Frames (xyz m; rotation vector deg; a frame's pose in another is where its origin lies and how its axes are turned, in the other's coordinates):
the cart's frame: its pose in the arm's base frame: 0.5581 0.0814 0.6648 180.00 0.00 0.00
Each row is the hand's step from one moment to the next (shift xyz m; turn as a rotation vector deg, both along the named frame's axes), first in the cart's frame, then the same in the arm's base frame.
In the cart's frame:
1: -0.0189 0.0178 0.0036 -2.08 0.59 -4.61
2: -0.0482 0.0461 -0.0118 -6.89 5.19 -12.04
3: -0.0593 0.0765 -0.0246 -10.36 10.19 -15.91
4: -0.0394 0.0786 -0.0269 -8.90 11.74 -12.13
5: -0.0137 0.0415 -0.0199 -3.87 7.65 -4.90
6: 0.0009 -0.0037 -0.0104 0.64 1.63 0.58
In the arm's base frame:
1: -0.0189 -0.0178 -0.0036 -2.08 -0.59 4.61
2: -0.0482 -0.0461 0.0118 -6.89 -5.19 12.04
3: -0.0593 -0.0765 0.0246 -10.36 -10.19 15.91
4: -0.0394 -0.0786 0.0269 -8.90 -11.74 12.13
5: -0.0137 -0.0415 0.0199 -3.87 -7.65 4.90
6: 0.0009 0.0037 0.0104 0.64 -1.63 -0.58

